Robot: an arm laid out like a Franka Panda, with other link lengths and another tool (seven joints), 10 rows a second.
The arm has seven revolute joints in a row. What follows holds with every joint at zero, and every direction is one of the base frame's. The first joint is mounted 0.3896 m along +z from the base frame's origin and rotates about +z. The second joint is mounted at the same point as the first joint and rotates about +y. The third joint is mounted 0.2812 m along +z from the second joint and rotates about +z. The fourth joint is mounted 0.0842 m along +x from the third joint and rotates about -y. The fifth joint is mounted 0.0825 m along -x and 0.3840 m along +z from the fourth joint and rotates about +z. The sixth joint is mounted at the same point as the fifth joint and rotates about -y. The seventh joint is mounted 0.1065 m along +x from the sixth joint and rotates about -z. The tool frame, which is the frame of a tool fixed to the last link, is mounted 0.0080 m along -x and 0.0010 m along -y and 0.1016 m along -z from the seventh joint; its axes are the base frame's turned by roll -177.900, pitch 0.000 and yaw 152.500 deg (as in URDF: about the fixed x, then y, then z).
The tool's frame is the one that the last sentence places.
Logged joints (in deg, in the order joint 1, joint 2, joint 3, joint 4, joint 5, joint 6, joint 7), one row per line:
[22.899, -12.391, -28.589, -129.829, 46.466, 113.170, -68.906]
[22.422, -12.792, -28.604, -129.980, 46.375, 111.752, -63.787]
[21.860, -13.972, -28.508, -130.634, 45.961, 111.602, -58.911]
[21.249, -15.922, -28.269, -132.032, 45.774, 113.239, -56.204]
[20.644, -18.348, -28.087, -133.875, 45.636, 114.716, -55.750]
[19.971, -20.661, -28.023, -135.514, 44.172, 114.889, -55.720]
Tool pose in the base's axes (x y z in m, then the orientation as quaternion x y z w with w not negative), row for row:
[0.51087, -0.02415, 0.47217, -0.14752, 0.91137, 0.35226, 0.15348]
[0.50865, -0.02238, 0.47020, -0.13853, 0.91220, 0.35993, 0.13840]
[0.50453, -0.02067, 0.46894, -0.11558, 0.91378, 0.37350, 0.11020]
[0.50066, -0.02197, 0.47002, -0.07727, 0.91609, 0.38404, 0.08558]
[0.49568, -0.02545, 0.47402, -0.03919, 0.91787, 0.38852, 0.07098]
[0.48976, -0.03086, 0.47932, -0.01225, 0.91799, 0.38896, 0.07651]
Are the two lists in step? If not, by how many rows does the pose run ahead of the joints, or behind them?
The pose runs 2 rows behind the joints: the pose in row i belongs to the joints in row i - 2.
